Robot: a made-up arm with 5 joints.
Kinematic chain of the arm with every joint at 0, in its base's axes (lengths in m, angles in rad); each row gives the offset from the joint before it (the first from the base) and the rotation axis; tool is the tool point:
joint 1: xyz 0 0 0.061 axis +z
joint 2: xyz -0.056 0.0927 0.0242 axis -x
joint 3: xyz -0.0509 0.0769 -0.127 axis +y
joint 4: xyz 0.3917 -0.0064 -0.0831 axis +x
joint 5: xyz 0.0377 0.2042 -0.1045 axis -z
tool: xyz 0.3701 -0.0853 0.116
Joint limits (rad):
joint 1: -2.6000..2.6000
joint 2: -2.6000..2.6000
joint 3: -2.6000..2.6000
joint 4: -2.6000..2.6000
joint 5: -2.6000..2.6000
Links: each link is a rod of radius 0.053 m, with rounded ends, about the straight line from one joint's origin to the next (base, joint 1, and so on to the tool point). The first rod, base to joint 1, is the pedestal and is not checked.
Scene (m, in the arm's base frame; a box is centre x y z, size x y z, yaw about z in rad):
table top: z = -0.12
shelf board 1: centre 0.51 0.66 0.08 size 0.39 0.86 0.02 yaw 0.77
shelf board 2: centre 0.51 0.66 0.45 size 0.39 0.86 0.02 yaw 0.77
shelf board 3: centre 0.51 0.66 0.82 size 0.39 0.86 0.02 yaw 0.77
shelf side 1: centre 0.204 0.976 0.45 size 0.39 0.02 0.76 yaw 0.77
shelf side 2: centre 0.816 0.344 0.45 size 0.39 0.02 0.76 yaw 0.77
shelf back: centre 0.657 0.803 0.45 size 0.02 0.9 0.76 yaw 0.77
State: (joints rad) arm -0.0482 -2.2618 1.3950 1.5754 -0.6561
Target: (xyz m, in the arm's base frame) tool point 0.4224 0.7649 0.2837
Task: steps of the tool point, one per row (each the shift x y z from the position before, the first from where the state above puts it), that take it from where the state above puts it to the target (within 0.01 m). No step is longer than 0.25 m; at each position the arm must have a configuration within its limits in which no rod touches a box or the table.
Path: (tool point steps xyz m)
1: -0.0683 -0.0333 0.0250
2: -0.0601 -0.0497 0.0090
3: -0.0503 -0.0613 -0.0084
4: -0.0408 -0.0686 -0.0256
5: 0.0238 0.0655 -0.2077
6: 0.0169 -0.0325 -0.1739
7: 0.0671 0.0882 0.0022
8: 0.0673 0.0738 -0.0001
9: 0.0662 0.0567 -0.0013
10: 0.0635 0.0374 -0.0008

